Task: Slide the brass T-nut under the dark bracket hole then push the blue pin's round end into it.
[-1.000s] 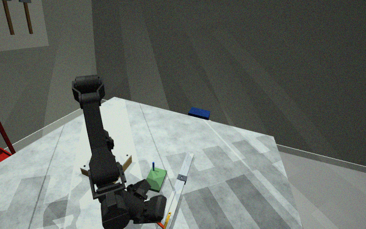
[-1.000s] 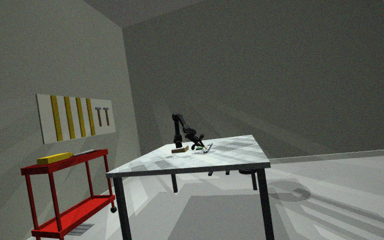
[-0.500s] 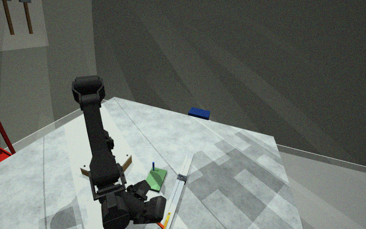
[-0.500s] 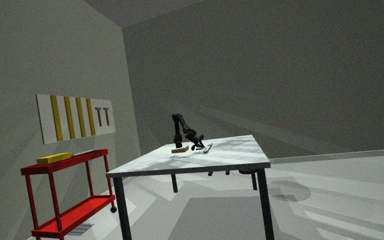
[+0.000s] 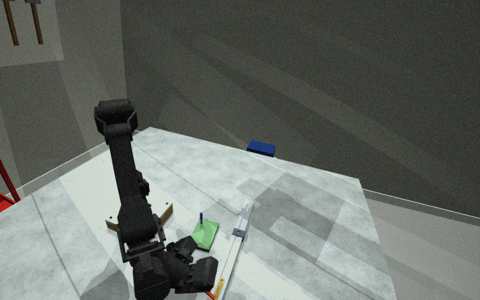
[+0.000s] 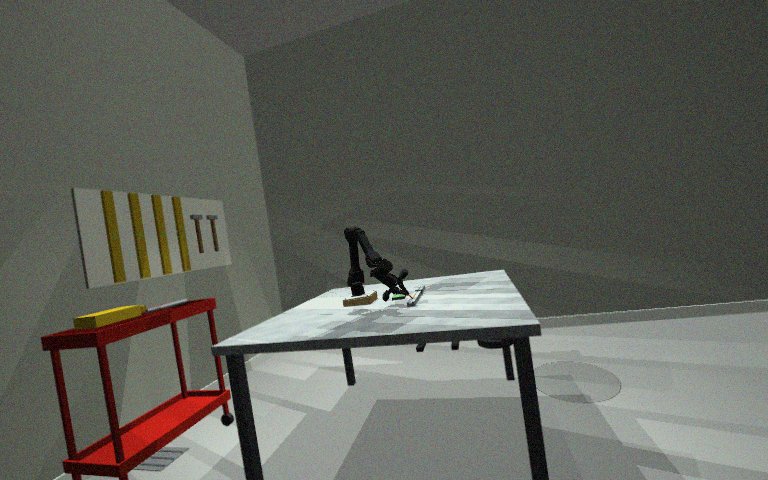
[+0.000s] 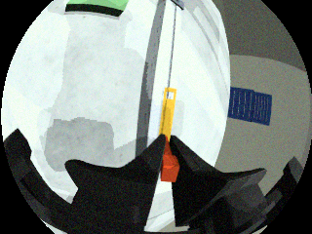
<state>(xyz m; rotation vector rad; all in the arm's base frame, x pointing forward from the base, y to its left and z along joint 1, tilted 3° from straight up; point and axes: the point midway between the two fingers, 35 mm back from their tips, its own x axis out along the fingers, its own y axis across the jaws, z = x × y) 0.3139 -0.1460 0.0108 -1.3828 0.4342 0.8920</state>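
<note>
Right now the brass T-nut is 20 mm to the left of my gripper tip. The rest, counted from my gripper tip: aluminum rail (190 mm to the left, 30 mm below); then blue pin (200 mm to the left, 130 mm behind, 20 mm below); then green tray (190 mm to the left, 120 mm behind, 40 mm below).
</note>
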